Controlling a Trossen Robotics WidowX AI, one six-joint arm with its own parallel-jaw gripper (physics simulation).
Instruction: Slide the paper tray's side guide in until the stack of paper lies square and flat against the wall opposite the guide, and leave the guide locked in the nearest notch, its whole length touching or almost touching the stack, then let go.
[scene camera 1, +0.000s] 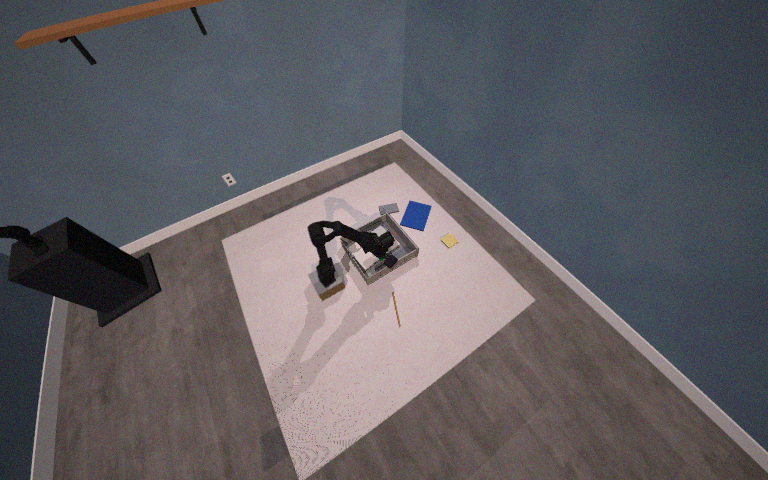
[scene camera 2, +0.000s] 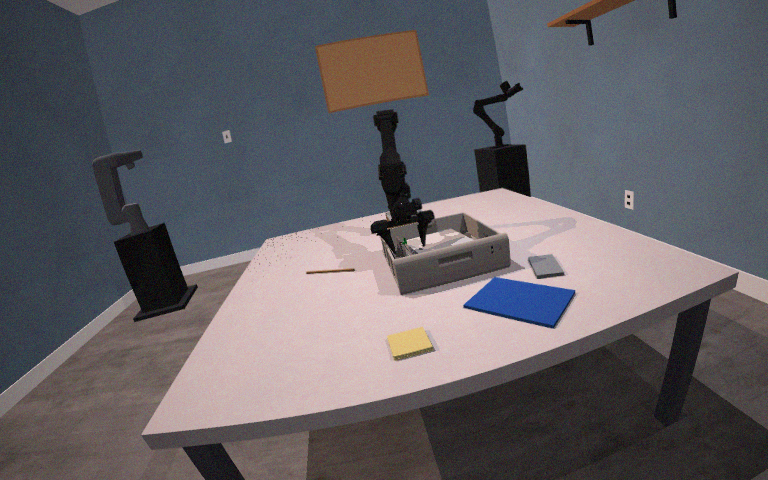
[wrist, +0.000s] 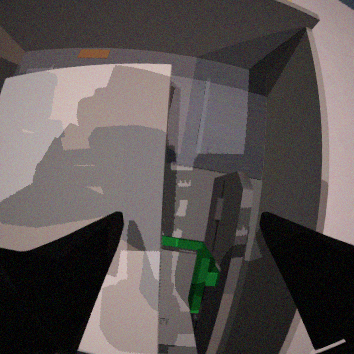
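Where they show: gripper, between the fingertips: (scene camera 1: 386, 257) (scene camera 2: 409, 250) (wrist: 192, 219); arm's base, origin of its link: (scene camera 1: 327, 279).
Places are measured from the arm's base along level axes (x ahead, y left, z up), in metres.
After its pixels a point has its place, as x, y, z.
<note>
The grey paper tray (scene camera 1: 393, 270) @(0.312, -0.153, -0.066) (scene camera 2: 424, 277) @(0.489, -0.108, -0.048) (wrist: 295, 150) @(0.367, -0.153, -0.022) stands on the table. The white paper stack (scene camera 1: 362, 255) @(0.233, 0.017, -0.043) (wrist: 75, 150) @(0.365, 0.004, -0.042) lies in it, on the left in the wrist view; whether it is flat against the far side wall is hidden. The dark grey side guide (wrist: 227, 210) @(0.328, -0.103, -0.020) stands right of the stack, with a gap between its plate and the paper edge. Its green part (scene camera 2: 404, 242) @(0.296, -0.089, -0.012) (wrist: 201, 265) @(0.304, -0.085, -0.002) reaches toward that edge. My gripper (scene camera 2: 409, 249) @(0.321, -0.084, -0.030) (wrist: 192, 219) @(0.321, -0.084, -0.030) is open and empty, low over the tray. One finger is above the paper, the other near the right wall, with the guide between them.
A blue folder (scene camera 1: 416, 215) @(0.679, 0.036, -0.075) (scene camera 2: 519, 301) @(0.694, 0.031, -0.075), a grey flat block (scene camera 1: 388, 208) @(0.585, 0.198, -0.073) (scene camera 2: 545, 266) @(0.598, 0.187, -0.073) and a yellow pad (scene camera 1: 449, 240) @(0.689, -0.228, -0.073) (scene camera 2: 410, 343) @(0.700, -0.226, -0.073) lie beyond the tray. A thin brown stick (scene camera 1: 396, 309) @(0.178, -0.324, -0.077) (scene camera 2: 330, 271) @(0.184, -0.318, -0.079) lies beside it. The tray's walls stand close around the fingers.
</note>
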